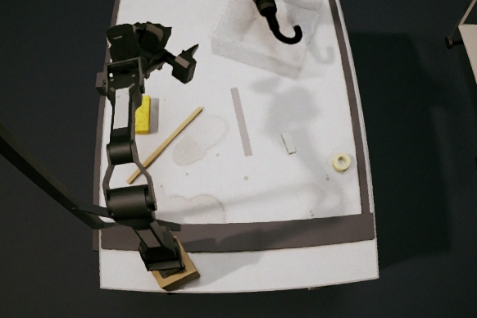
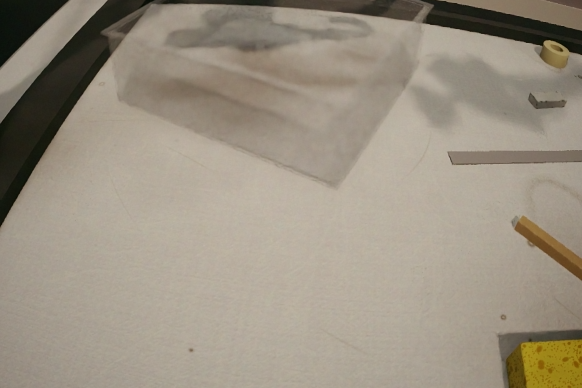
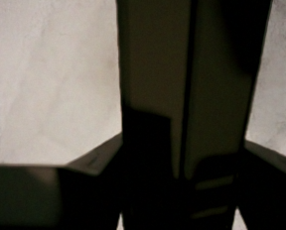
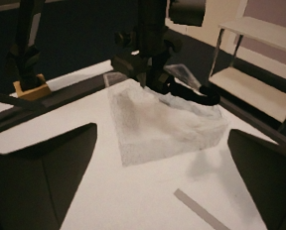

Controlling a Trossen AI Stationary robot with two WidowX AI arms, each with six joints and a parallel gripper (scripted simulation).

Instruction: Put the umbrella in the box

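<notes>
Right now my left hand is 2 cm short of the clear storage box, 2 cm to the left of it and 12 cm above it. Round my left hand: small white block: 5 cm ahead, 40 cm to the right, 16 cm below; folded black umbrella: 2 cm ahead, 1 cm to the right, 2 cm below; grey strip: 7 cm behind, 32 cm to the right, 17 cm below.
</notes>
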